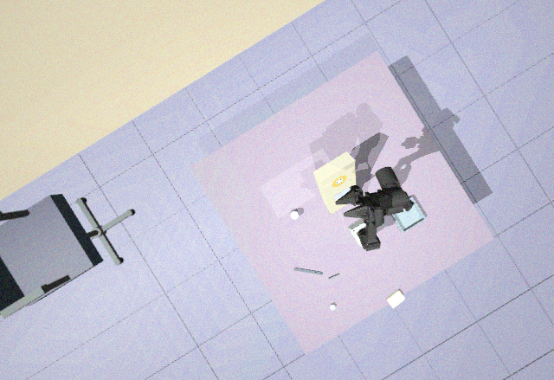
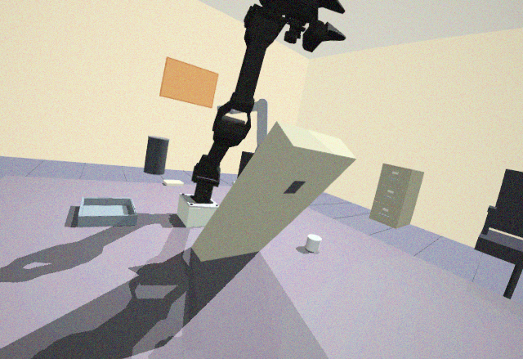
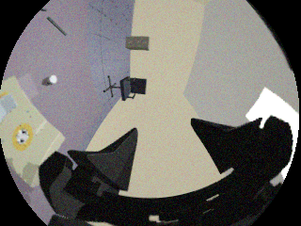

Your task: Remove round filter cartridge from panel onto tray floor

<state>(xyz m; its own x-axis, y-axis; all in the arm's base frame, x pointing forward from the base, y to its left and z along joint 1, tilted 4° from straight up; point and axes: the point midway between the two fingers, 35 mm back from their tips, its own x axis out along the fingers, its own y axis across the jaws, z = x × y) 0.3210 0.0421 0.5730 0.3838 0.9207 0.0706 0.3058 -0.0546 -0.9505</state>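
Right now the grey-white filter cartridge is 37 cm below my gripper tip, 12 cm to the right of it and 2 cm ahead of it. Also, from my gripper tip: white block (79 cm behind, 62 cm below, 7 cm to the right); then cream service panel (45 cm below, 12 cm to the right, 2 cm behind); then pale blue tray (62 cm below, 41 cm behind, 39 cm to the right).
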